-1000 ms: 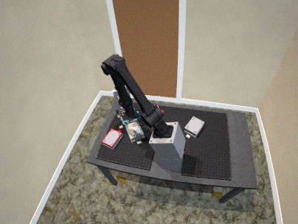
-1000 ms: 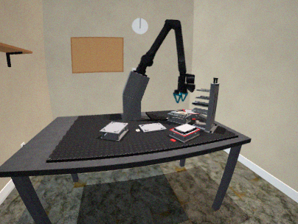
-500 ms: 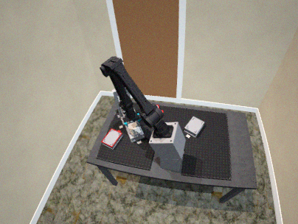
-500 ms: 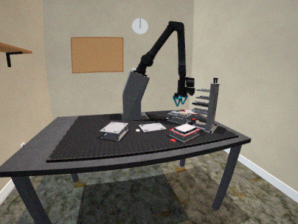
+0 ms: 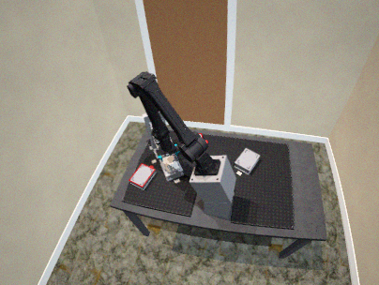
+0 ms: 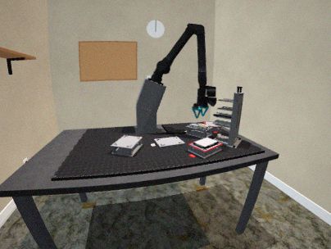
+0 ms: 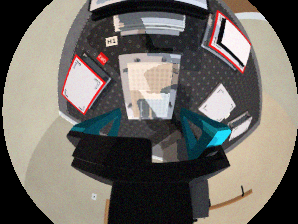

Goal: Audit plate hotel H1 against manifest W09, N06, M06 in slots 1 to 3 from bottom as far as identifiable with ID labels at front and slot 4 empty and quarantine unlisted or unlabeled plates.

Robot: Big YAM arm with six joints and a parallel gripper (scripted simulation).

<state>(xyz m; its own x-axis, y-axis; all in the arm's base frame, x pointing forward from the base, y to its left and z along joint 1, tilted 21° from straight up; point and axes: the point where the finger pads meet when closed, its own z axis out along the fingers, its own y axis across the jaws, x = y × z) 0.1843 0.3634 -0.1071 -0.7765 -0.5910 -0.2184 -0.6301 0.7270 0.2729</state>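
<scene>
My hand is 70 mm above the white well plate.
</scene>
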